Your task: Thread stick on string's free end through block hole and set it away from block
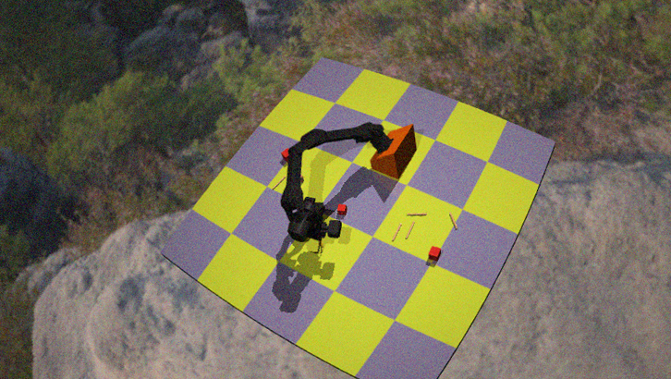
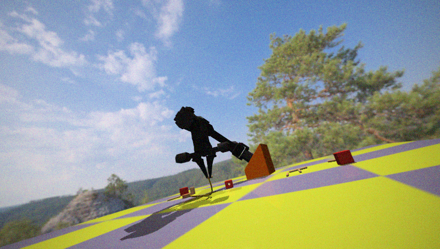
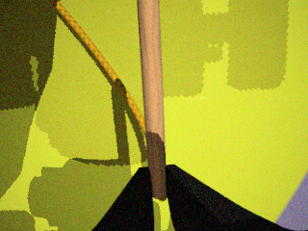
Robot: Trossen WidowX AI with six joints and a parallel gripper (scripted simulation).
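Now: the red block 170 mm behind my gripper tip and 40 mm below it. Round my gripper tip: thin wooden stick: 10 mm behind; then round button: 210 mm to the right, 150 mm behind, 50 mm below; then wooden peg: 240 mm behind, 230 mm to the right, 40 mm below.
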